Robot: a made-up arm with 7 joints. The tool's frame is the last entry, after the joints. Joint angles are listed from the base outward.
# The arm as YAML. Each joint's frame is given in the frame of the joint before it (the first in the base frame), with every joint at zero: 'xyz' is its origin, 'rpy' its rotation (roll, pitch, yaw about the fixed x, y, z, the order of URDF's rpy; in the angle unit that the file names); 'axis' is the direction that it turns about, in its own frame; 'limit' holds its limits. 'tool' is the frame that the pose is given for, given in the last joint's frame.
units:
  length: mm
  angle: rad
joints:
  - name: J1
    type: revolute
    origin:
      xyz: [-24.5, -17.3, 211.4]
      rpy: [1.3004, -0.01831, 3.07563]
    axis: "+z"
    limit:
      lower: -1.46
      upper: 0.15
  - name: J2
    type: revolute
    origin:
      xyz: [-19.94, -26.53, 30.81]
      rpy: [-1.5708, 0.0, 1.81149]
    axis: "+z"
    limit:
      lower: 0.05
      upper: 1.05
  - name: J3
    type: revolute
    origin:
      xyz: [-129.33, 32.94, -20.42]
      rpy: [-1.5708, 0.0, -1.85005]
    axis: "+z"
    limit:
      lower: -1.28
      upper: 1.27
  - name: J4
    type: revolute
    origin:
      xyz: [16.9, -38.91, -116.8]
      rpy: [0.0, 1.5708, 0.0]
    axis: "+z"
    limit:
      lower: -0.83
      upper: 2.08
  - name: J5
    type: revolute
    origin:
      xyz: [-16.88, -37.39, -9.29]
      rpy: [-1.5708, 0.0, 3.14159]
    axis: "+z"
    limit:
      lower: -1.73
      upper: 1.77
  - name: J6
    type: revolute
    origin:
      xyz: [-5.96, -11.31, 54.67]
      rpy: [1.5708, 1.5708, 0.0]
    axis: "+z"
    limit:
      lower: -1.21
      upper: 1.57
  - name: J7
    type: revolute
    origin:
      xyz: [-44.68, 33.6, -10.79]
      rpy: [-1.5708, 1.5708, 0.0]
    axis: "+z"
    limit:
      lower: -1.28
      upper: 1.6
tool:
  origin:
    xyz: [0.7, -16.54, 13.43]
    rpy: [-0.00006, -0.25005, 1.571]
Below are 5 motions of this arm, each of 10 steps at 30 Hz.
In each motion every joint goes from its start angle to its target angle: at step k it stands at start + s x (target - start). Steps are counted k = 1, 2, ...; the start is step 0. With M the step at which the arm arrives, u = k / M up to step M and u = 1 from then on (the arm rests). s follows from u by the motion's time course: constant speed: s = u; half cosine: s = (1 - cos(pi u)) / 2; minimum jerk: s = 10 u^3 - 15 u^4 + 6 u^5.
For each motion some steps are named. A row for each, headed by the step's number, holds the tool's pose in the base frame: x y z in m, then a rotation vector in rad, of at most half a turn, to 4 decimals.
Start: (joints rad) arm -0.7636 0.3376 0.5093 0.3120 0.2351 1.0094 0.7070
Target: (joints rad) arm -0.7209 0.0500 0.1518 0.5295 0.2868 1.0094 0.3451
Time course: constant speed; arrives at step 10
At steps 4, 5, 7, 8, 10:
4: 0.2882 0.0955 0.0338 0.5202 0.6212 0.8183
5: 0.2889 0.0821 0.0261 0.5200 0.6490 0.7382
7: 0.2885 0.0547 0.0117 0.5175 0.7026 0.5788
8: 0.2875 0.0408 0.0051 0.5153 0.7284 0.4996
10: 0.2839 0.0127 -0.0068 0.5092 0.7778 0.3422

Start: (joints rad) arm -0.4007 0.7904 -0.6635 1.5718 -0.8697 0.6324 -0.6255
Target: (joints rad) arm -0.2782 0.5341 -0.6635 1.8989 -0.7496 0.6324 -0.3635
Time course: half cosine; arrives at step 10
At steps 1, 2, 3, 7, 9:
1: 0.1116 0.2741 -0.0789 -0.2493 1.5212 0.4451
2: 0.1062 0.2709 -0.0839 -0.2349 1.5527 0.4658
3: 0.0975 0.2657 -0.0915 -0.2111 1.6025 0.4968
7: 0.0488 0.2344 -0.1254 -0.0588 1.8775 0.6313
9: 0.0330 0.2235 -0.1335 -0.0026 1.9651 0.6612

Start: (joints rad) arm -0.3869 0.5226 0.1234 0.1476 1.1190 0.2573 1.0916
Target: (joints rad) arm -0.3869 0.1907 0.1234 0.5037 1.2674 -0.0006 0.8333
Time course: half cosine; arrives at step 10
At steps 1, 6, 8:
1: 0.2055 0.1191 0.0012 1.7343 -0.8367 0.9322
6: 0.1949 0.0714 -0.0492 1.6177 -0.5651 0.5494
8: 0.1879 0.0484 -0.0654 1.5461 -0.4736 0.3894

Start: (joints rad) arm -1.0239 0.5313 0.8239 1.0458 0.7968 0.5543 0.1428
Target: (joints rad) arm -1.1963 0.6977 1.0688 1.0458 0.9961 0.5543 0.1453
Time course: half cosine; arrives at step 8
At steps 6, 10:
6: 0.2902 0.2572 0.1629 0.4730 0.4701 0.9717
10: 0.2861 0.2640 0.1733 0.4590 0.4512 1.0058

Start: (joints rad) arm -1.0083 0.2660 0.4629 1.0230 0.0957 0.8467 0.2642
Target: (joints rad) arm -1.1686 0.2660 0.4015 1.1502 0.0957 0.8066 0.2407
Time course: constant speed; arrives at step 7
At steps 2, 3, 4, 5, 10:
2: 0.3461 0.0914 0.0544 0.1069 0.8335 0.4142
3: 0.3502 0.0876 0.0602 0.1103 0.8232 0.4001
4: 0.3541 0.0838 0.0661 0.1138 0.8128 0.3861
5: 0.3579 0.0800 0.0720 0.1176 0.8024 0.3724
10: 0.3650 0.0725 0.0842 0.1258 0.7815 0.3458

